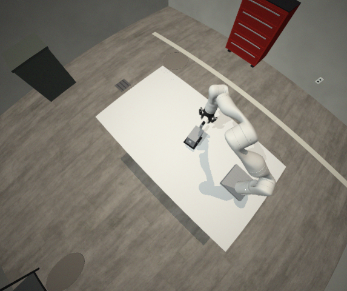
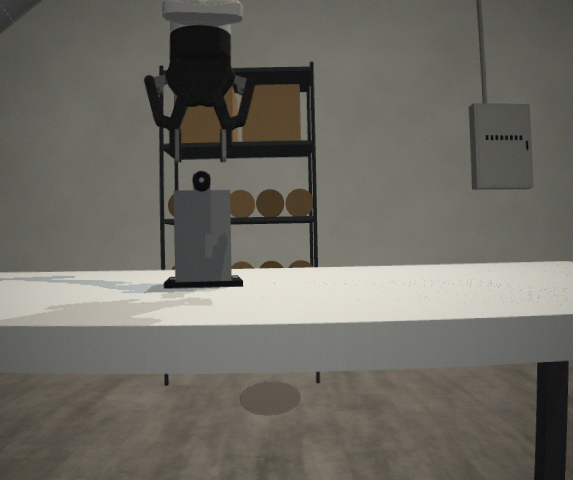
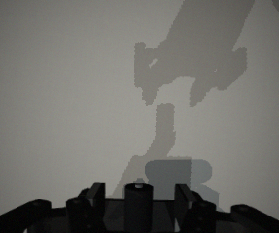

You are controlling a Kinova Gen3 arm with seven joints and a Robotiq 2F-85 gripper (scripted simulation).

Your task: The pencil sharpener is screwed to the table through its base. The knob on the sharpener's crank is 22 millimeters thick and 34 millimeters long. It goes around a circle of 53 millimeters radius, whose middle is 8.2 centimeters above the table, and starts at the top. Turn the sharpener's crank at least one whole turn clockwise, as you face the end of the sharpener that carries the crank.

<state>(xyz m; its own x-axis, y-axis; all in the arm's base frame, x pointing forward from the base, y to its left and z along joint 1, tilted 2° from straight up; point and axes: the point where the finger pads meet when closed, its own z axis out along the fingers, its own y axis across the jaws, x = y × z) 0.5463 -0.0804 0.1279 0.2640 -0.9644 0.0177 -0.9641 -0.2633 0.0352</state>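
Right now the knob is 2 cm to the left of my hand and 4 cm below it.
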